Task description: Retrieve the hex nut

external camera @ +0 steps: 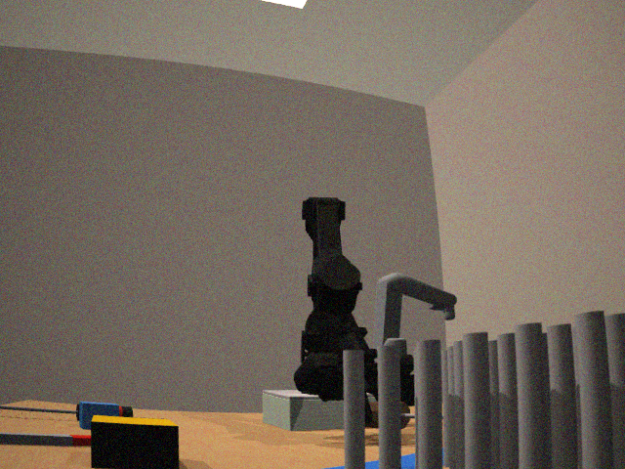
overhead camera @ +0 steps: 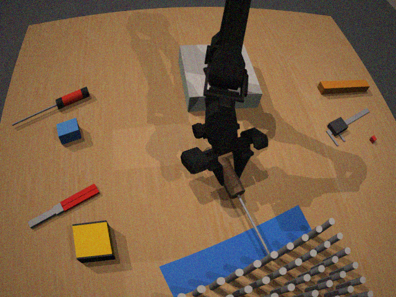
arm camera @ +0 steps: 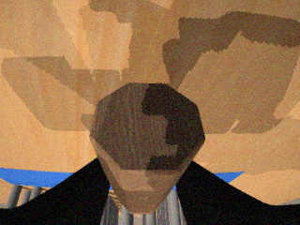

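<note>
Right now the blue taped strip is 160 mm ahead of my gripper tip, 20 mm to the right of it and 30 mm below it. Round my gripper tip: hook tool: 100 mm ahead, 10 mm to the left; yellow block: 70 mm ahead, 330 mm to the right, 10 mm below; blue cube: 230 mm behind, 350 mm to the right, 10 mm below.
</note>
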